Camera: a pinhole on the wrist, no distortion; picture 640 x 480 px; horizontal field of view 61.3 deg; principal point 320.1 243.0 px. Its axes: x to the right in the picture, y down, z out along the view. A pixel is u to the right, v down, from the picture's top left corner.
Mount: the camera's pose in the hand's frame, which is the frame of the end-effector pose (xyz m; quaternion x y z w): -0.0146 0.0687 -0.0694 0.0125 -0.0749 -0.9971 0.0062
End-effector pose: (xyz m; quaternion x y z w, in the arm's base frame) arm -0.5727 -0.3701 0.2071 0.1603 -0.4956 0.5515 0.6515
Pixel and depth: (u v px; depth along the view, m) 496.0 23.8 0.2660
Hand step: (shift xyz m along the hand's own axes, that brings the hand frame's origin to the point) -0.1092 0.2139 0.1753
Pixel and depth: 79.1 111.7 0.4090
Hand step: 0.1562 0.2306 0.3244
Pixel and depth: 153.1 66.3 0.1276
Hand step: 0.0211 0.1296 0.0514
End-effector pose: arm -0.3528 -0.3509 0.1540 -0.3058 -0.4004 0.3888 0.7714
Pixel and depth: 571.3 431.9 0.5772
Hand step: -0.2958 -0.0486 0.5249
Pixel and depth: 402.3 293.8 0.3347
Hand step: -0.0739 0.0868 0.2649
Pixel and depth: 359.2 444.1 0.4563
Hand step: -0.0576 -0.0317 0.4063
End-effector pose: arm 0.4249 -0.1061 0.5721 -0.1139 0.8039 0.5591 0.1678
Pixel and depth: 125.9 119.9 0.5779
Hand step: 0.1768 0.2881 0.4871
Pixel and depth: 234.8 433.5 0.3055
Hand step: 0.0269 0.0084 0.2498
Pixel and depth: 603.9 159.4 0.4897
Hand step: -0.2853 0.2131 0.3971
